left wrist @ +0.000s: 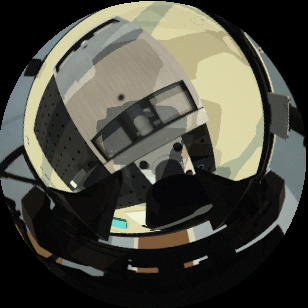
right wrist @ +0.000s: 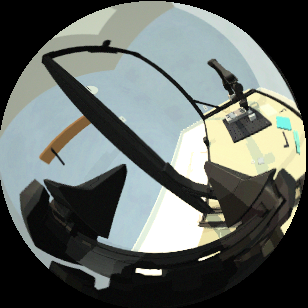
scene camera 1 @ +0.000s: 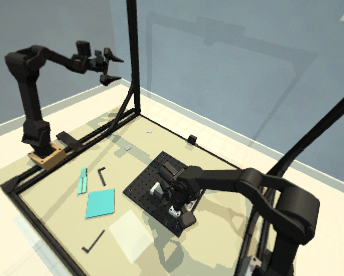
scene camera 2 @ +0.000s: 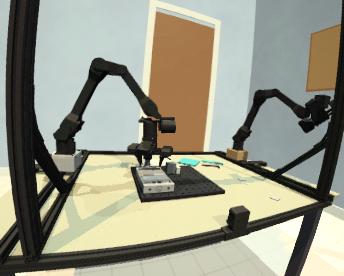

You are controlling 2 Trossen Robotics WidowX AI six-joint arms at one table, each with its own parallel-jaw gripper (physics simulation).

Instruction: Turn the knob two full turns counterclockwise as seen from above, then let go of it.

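Where they show: left gripper, between the fingertips: (left wrist: 155, 171) (right wrist: 247, 109) (scene camera 1: 171, 209); right gripper, between the fingertips: (right wrist: 166, 166) (scene camera 1: 122, 69) (scene camera 2: 324, 115); left arm's base, origin of its link: (right wrist: 231, 93) (scene camera 2: 65, 152); right arm's base, origin of its link: (scene camera 1: 45, 151) (scene camera 2: 237, 149).
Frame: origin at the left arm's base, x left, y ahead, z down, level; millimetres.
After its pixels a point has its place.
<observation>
The dark round knob (left wrist: 175, 200) with a light line across its top stands by the silver box (scene camera 2: 156, 180) {z 42, x -169, y 351 mm} (left wrist: 135, 65) on the black perforated board (scene camera 1: 142, 187) {z 68, x 13, y 514 mm} (scene camera 2: 207, 189) {z 68, x -198, y 531 mm}. My left gripper (scene camera 2: 152, 161) (left wrist: 155, 171) {z 56, x 1, y 350 mm} points down with its fingers on either side of the knob. In the left wrist view the knob overlaps the right-hand finger in the picture, and a gap shows beside the other finger; the fingers stand wide. In scene camera 1 the left arm hides the knob. My right gripper (scene camera 1: 120, 70) {z -240, x -277, y 971 mm} (right wrist: 166, 166) {z -240, x -277, y 971 mm} is open and empty, high above the far-left corner.
A small grey-white block (scene camera 1: 156, 189) {z 24, x -7, y 447 mm} (scene camera 2: 172, 168) {z 45, x -33, y 441 mm} stands on the board near the left gripper. A teal square (scene camera 1: 100, 203) {z 71, x 176, y 589 mm} (scene camera 2: 189, 162) {z 71, x 144, y 586 mm}, a teal tool (scene camera 1: 83, 181) {z 69, x 170, y 728 mm} and two black hex keys (scene camera 1: 102, 176) {z 73, x 102, y 688 mm} (scene camera 1: 93, 241) {z 74, x 264, y 490 mm} lie beside the board. A black frame surrounds the table.
</observation>
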